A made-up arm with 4 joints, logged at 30 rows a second.
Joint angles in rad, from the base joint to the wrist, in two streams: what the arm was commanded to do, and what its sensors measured. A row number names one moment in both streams.
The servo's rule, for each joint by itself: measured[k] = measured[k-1] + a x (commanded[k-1-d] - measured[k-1]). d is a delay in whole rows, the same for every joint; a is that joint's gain. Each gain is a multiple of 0.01, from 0.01 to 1. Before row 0 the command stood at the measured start. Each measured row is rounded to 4 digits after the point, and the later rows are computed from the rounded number. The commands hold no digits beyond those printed.
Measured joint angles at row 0:
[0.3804 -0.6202 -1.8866 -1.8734]
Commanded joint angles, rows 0 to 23:
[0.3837 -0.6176 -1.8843 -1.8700]
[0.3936 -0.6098 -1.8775 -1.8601]
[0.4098 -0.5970 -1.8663 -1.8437]
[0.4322 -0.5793 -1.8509 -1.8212]
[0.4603 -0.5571 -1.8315 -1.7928]
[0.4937 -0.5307 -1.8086 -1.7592]
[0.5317 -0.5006 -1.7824 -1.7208]
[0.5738 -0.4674 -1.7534 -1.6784]
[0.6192 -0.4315 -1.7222 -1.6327]
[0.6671 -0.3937 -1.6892 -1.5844]
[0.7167 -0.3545 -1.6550 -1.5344]
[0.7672 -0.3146 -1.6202 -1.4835]
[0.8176 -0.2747 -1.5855 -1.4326]
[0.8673 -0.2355 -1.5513 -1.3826]
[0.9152 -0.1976 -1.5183 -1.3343]
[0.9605 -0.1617 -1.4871 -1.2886]
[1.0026 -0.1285 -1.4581 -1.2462]
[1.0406 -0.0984 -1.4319 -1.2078]
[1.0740 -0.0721 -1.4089 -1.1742]
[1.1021 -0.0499 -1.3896 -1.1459]
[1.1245 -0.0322 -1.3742 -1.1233]
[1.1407 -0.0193 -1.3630 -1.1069]
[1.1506 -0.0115 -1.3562 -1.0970]
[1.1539 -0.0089 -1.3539 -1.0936]
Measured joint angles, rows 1 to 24:
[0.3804 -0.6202 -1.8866 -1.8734]
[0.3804 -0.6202 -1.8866 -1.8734]
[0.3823 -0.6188 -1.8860 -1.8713]
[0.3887 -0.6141 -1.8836 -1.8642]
[0.4007 -0.6052 -1.8788 -1.8513]
[0.4187 -0.5917 -1.8710 -1.8323]
[0.4424 -0.5737 -1.8599 -1.8074]
[0.4716 -0.5513 -1.8455 -1.7770]
[0.5059 -0.5249 -1.8278 -1.7416]
[0.5446 -0.4950 -1.8070 -1.7018]
[0.5871 -0.4620 -1.7833 -1.6583]
[0.6327 -0.4265 -1.7570 -1.6117]
[0.6806 -0.3891 -1.7284 -1.5630]
[0.7300 -0.3504 -1.6981 -1.5129]
[0.7799 -0.3110 -1.6666 -1.4623]
[0.8297 -0.2717 -1.6343 -1.4121]
[0.8784 -0.2332 -1.6018 -1.3631]
[0.9252 -0.1960 -1.5697 -1.3162]
[0.9693 -0.1609 -1.5385 -1.2721]
[1.0099 -0.1284 -1.5087 -1.2316]
[1.0464 -0.0991 -1.4808 -1.1954]
[1.0781 -0.0735 -1.4553 -1.1642]
[1.1045 -0.0520 -1.4326 -1.1384]
[1.1251 -0.0350 -1.4131 -1.1186]
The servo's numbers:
d 2
a 0.57 0.52 0.28 0.63

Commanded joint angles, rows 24 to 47:
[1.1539 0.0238 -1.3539 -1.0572]
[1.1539 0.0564 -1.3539 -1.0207]
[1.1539 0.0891 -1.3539 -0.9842]
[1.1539 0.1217 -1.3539 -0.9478]
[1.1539 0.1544 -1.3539 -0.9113]
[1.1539 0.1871 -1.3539 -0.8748]
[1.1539 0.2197 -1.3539 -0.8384]
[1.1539 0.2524 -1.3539 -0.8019]
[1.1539 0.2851 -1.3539 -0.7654]
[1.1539 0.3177 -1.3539 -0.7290]
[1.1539 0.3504 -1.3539 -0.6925]
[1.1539 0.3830 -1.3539 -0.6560]
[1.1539 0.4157 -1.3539 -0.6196]
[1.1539 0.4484 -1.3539 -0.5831]
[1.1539 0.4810 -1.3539 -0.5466]
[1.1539 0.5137 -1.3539 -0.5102]
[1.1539 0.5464 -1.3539 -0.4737]
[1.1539 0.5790 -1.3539 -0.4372]
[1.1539 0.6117 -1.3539 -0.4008]
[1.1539 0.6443 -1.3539 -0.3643]
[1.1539 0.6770 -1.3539 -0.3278]
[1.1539 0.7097 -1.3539 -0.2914]
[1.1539 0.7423 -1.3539 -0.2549]
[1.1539 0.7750 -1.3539 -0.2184]
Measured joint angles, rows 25 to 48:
[1.1396 -0.0228 -1.3972 -1.1050]
[1.1478 -0.0156 -1.3851 -1.0978]
[1.1513 0.0049 -1.3764 -1.0722]
[1.1528 0.0317 -1.3701 -1.0398]
[1.1534 0.0615 -1.3656 -1.0048]
[1.1537 0.0928 -1.3623 -0.9689]
[1.1538 0.1248 -1.3599 -0.9326]
[1.1539 0.1572 -1.3582 -0.8962]
[1.1539 0.1897 -1.3570 -0.8598]
[1.1539 0.2223 -1.3561 -0.8233]
[1.1539 0.2550 -1.3555 -0.7868]
[1.1539 0.2876 -1.3551 -0.7504]
[1.1539 0.3203 -1.3548 -0.7139]
[1.1539 0.3529 -1.3545 -0.6774]
[1.1539 0.3856 -1.3543 -0.6410]
[1.1539 0.4183 -1.3542 -0.6045]
[1.1539 0.4509 -1.3541 -0.5680]
[1.1539 0.4836 -1.3540 -0.5316]
[1.1539 0.5163 -1.3540 -0.4951]
[1.1539 0.5489 -1.3540 -0.4586]
[1.1539 0.5816 -1.3540 -0.4222]
[1.1539 0.6142 -1.3540 -0.3857]
[1.1539 0.6469 -1.3540 -0.3492]
[1.1539 0.6796 -1.3540 -0.3128]

